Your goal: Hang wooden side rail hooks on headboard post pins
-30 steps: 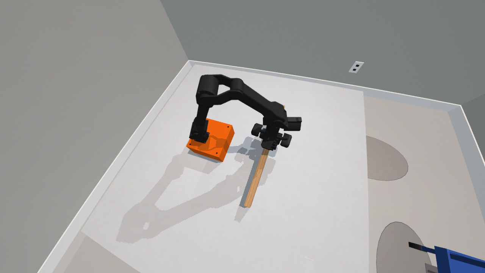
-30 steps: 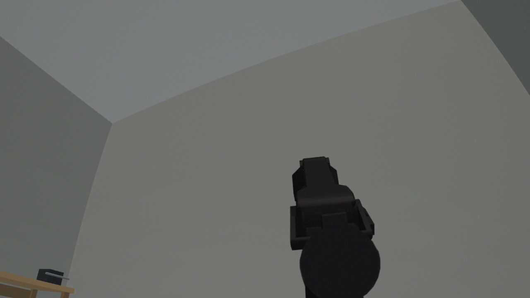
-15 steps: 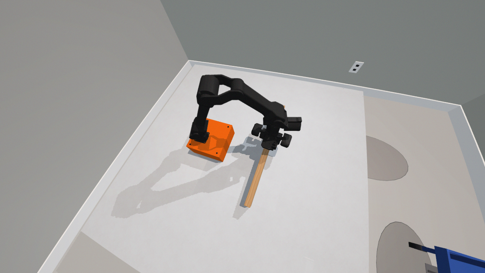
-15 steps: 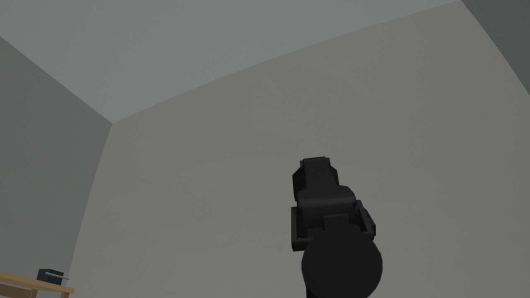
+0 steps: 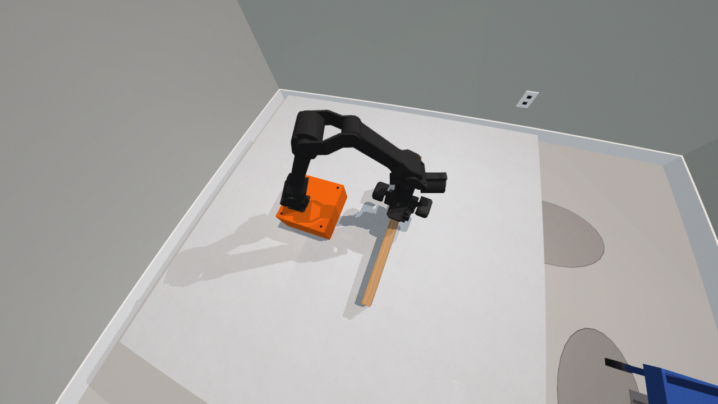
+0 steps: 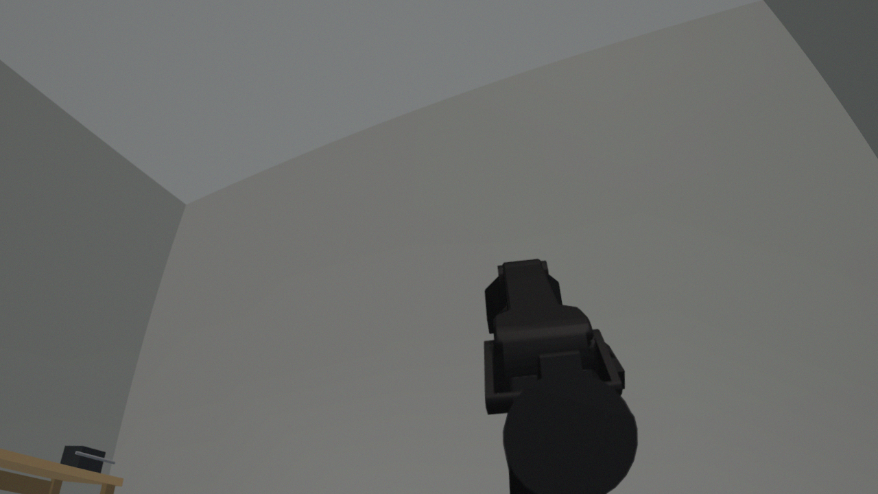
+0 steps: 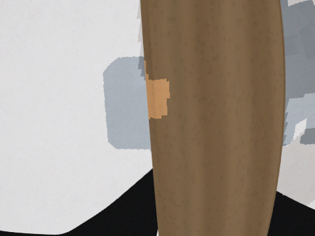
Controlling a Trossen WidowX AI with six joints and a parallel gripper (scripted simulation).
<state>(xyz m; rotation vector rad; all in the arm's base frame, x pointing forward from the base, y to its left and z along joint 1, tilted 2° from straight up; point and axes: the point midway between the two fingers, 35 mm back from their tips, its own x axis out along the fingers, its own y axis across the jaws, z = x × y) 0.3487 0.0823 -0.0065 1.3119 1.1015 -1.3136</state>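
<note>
The headboard post lies 1 cm ahead of my gripper tip, 12 cm to the left of it and 4 cm above it.
</note>
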